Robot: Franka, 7 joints.
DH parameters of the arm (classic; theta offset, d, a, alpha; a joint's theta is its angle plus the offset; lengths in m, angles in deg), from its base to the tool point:
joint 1: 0 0.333 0 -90
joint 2: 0 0 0 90
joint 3: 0 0.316 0.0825 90
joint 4: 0 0 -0.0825 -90
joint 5: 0 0.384 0 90
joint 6: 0 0 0.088 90
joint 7: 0 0.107 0 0
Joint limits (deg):
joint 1: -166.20..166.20
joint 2: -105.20..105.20
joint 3: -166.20..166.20
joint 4: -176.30..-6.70
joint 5: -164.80..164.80
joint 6: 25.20..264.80
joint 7: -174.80..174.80
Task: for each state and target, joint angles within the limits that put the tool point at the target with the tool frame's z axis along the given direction. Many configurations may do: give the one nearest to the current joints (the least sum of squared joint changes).
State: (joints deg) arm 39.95 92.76 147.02 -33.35 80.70 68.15 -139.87
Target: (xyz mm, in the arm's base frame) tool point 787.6 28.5 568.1 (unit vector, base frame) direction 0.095 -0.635 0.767
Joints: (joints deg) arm 2.68 82.86 144.65 -10.02 77.45 101.54 -139.87
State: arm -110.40 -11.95 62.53 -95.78 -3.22 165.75 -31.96
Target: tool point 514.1 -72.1 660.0 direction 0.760 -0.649 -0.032
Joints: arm -92.69 -45.22 61.98 -124.38 -4.65 187.18 -31.96
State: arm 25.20 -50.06 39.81 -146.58 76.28 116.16 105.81
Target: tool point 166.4 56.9 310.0 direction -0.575 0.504 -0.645
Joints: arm -17.53 -54.06 19.39 -176.30 38.11 76.23 105.81
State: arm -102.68 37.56 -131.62 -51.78 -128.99 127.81 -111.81
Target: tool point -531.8 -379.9 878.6 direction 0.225 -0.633 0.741
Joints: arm -126.71 60.31 -120.28 -32.39 -130.65 116.67 -111.81
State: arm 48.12 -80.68 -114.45 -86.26 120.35 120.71 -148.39
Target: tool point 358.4 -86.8 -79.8 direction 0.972 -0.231 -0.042
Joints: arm 70.08 -105.20 -141.41 -128.55 115.09 126.09 -148.39
